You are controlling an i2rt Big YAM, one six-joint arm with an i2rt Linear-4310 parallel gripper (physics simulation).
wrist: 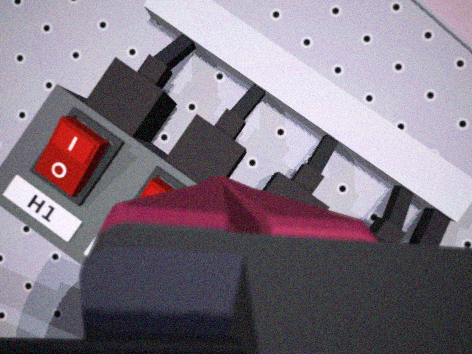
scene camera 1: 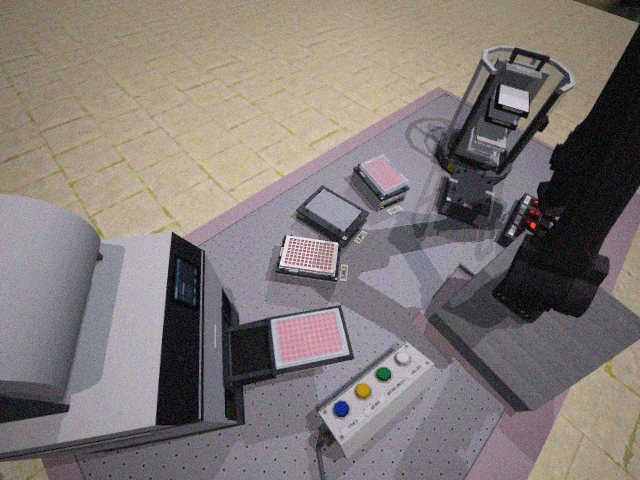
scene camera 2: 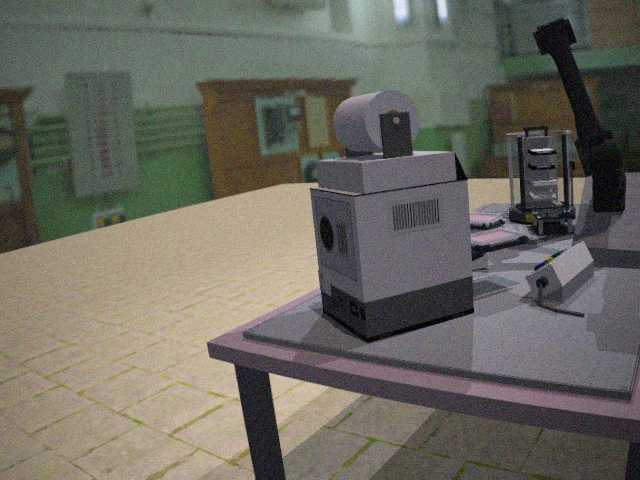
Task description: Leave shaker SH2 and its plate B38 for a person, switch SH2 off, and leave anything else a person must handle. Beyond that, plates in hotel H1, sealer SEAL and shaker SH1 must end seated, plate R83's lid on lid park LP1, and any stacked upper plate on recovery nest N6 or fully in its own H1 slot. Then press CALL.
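Frame: origin at the arm's base, x ahead, y left, z up, level; metres.
Seen in the pictures: gripper, fingertip midpoint: [wrist: 216, 191] [scene camera 1: 548, 217]; arm's base at its link origin: [scene camera 1: 531, 285] [scene camera 2: 610, 193].
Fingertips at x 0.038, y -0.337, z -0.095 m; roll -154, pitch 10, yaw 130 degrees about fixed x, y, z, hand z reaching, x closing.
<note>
Offsets run from my fingertips to a thing's top centre. "spot": to the spot under its first point.
My gripper [wrist: 216, 191] is shut and empty, over the grey switch strip [scene camera 1: 519, 219] [wrist: 30, 135]. In the wrist view, the red H1 switch {spot: 0.038 m ahead, 0.060 m right, 0.018 m down} [wrist: 71, 155] shows beside the fingers; a second switch {spot: 0.020 m ahead, 0.021 m right, 0.016 m down} [wrist: 156, 187] is mostly covered, the others hidden. One switch {spot: 0.015 m ahead, 0.039 m left, 0.020 m down} [scene camera 1: 532, 225] glows orange in scene camera 1. A pink-welled plate {0.401 m ahead, 0.240 m left, 0.009 m up} [scene camera 1: 383, 174] sits on a dark stacked device, a grey-topped unit {0.408 m ahead, 0.431 m left, 0.024 m down} [scene camera 1: 333, 210] beside it. A white gridded plate {0.331 m ahead, 0.580 m left, 0.000 m up} [scene camera 1: 310, 254] sits nearer. Another pink plate {0.179 m ahead, 0.713 m left, 0.057 m up} [scene camera 1: 310, 338] lies on the sealer's tray. Small labels are unreadable. The blue CALL button {spot: 0.056 m ahead, 0.743 m left, 0.002 m up} [scene camera 1: 341, 409] is on the button box {spot: 0.018 m ahead, 0.767 m left, 0.014 m up} [scene camera 1: 347, 439].
The plate hotel [scene camera 1: 480, 77] [scene camera 2: 567, 180] holds several plates. The large sealer {0.310 m ahead, 0.940 m left, 0.387 m up} [scene camera 1: 139, 289] [scene camera 2: 413, 248] stands at the table's other end. Black plugs {0.003 m ahead, 0.068 m right, 0.032 m down} [wrist: 131, 97] and a white bar {spot: 0.067 m back, 0.001 m right, 0.053 m down} [wrist: 310, 100] lie beside the strip. The arm base block [scene camera 1: 522, 356] stands near it.
</note>
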